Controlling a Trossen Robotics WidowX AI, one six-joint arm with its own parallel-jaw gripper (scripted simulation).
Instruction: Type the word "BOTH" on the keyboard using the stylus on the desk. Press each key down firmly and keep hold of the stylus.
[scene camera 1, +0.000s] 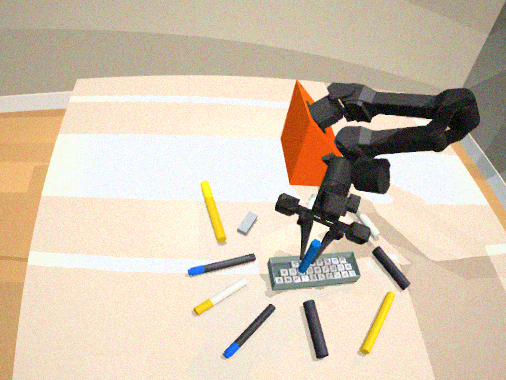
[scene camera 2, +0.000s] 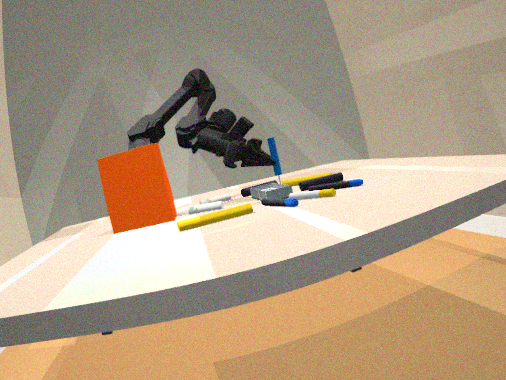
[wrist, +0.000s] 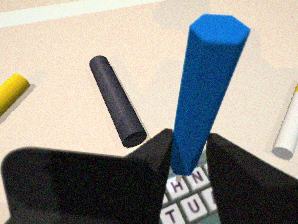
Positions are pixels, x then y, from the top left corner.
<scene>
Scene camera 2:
my gripper: 276, 163
yellow cylinder: 215, 217
</scene>
